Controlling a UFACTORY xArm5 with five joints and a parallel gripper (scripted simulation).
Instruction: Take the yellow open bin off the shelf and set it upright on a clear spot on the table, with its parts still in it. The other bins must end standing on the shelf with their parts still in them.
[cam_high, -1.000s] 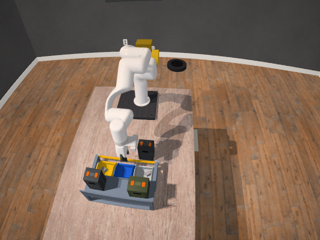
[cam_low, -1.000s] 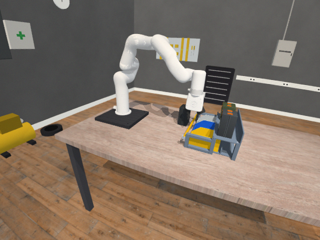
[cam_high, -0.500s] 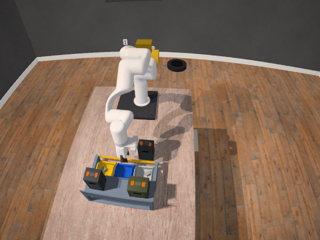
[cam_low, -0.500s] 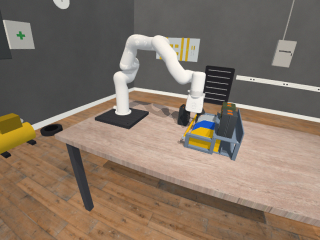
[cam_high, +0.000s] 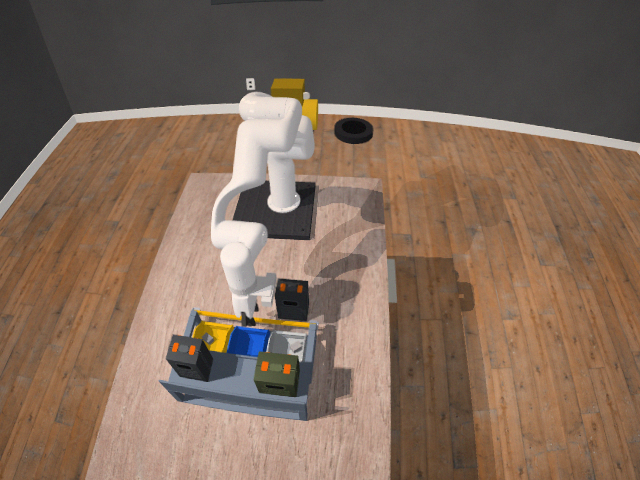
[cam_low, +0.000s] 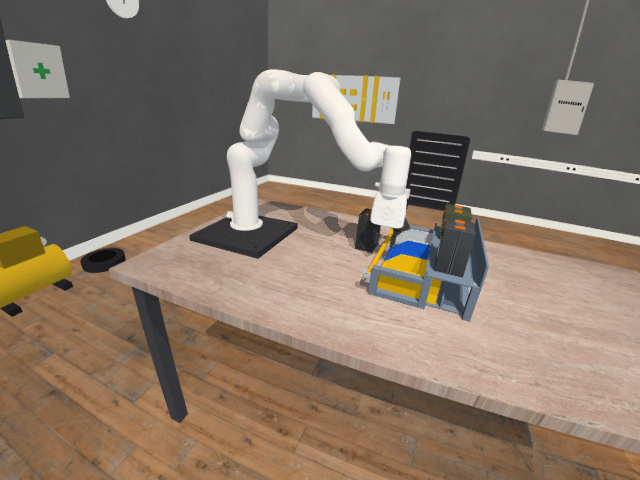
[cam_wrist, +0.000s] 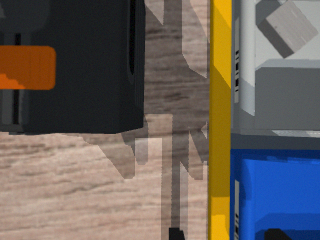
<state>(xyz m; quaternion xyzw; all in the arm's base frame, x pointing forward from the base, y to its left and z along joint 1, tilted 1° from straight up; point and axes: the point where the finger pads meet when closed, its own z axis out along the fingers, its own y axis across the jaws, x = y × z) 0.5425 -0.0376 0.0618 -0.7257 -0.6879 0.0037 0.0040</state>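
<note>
Now: hand 3 cm above the thin yellow rod. Also, from my hand: yellow open bin: 12 cm to the right, 10 cm ahead, 5 cm below; grey shelf: 13 cm ahead, 2 cm below, 1 cm to the right; blue bin: 10 cm ahead, 5 cm below, 1 cm to the right.
</note>
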